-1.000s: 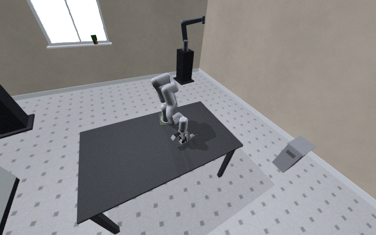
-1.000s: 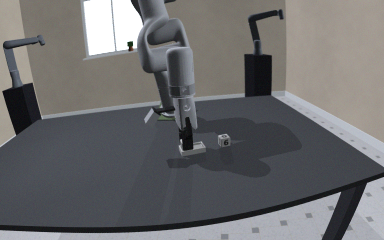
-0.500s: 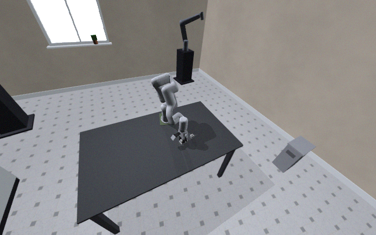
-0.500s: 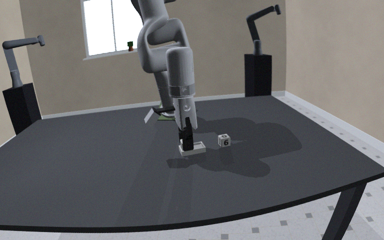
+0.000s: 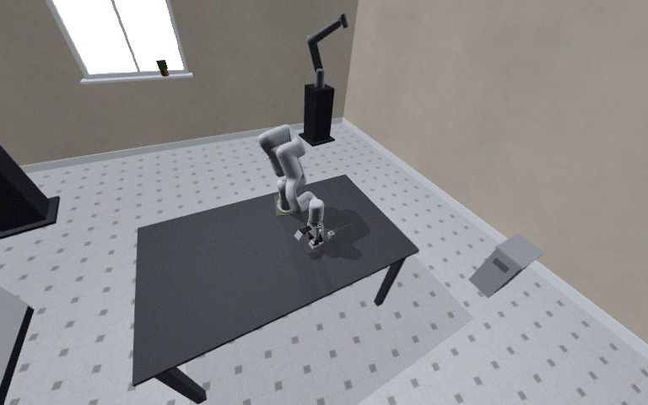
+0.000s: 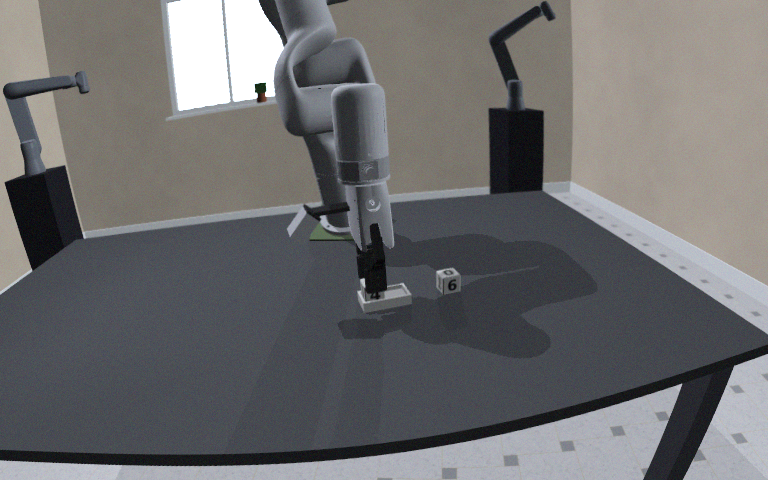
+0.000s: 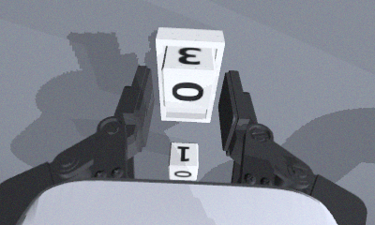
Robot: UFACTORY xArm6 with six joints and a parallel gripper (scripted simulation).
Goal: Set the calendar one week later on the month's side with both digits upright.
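Right now the white calendar tray is 50 mm below my hand and 20 mm to the left of it.
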